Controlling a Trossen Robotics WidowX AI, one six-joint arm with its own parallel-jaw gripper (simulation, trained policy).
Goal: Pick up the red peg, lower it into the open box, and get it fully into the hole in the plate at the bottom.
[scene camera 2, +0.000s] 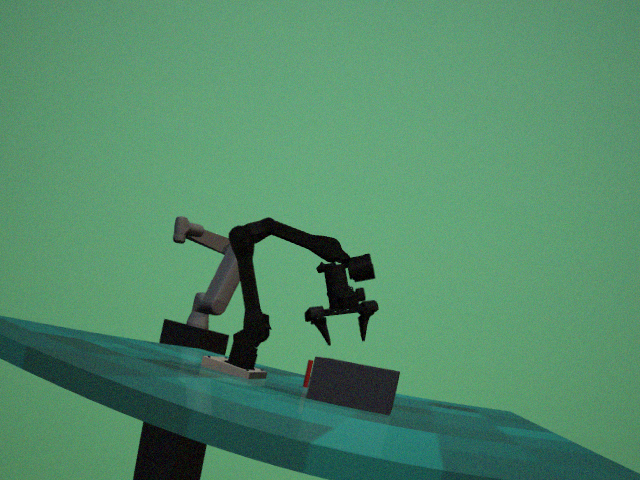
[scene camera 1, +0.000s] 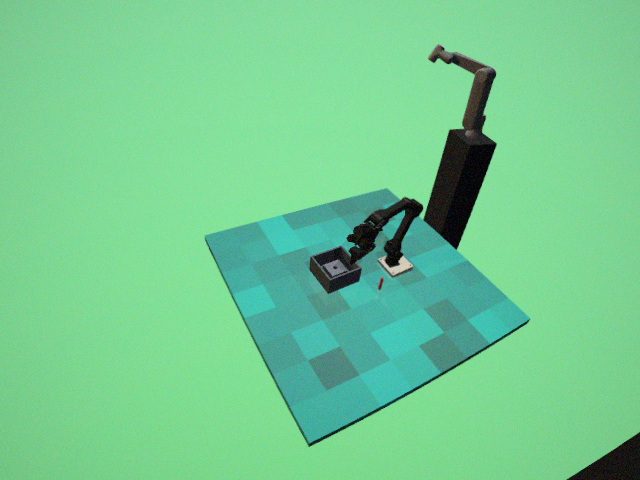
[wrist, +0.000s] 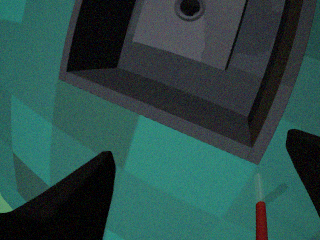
Path:
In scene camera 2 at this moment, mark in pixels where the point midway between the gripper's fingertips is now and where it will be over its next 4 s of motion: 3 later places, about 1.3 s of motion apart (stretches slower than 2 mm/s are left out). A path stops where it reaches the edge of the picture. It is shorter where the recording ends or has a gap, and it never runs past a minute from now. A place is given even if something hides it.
My gripper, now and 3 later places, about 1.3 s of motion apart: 346, 343; 312, 377; 331, 357; 360, 365

